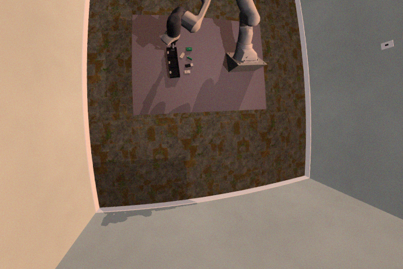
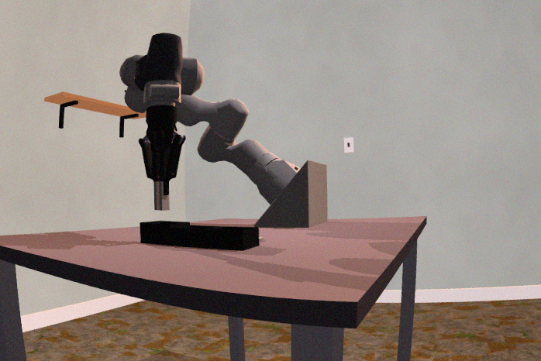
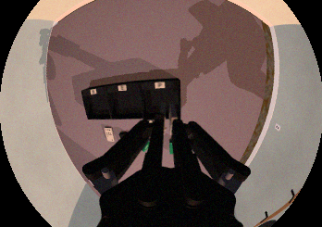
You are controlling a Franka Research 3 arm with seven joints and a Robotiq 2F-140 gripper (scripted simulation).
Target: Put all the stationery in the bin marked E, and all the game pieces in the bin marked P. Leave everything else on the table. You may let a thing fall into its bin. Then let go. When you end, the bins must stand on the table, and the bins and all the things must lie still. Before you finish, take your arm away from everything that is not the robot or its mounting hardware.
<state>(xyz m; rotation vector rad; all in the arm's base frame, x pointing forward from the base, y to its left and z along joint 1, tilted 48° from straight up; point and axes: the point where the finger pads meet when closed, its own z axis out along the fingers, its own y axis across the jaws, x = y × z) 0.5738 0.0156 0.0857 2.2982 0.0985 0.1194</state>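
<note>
My hand is 100 mm to the right of the black bin row and 80 mm above it. Round my hand: green cylinder (150 mm behind, 50 mm to the left, 100 mm below); then flat green block (130 mm behind, 30 mm to the right, 100 mm below); then white spotted piece (80 mm behind, 20 mm to the left, 100 mm below).
</note>
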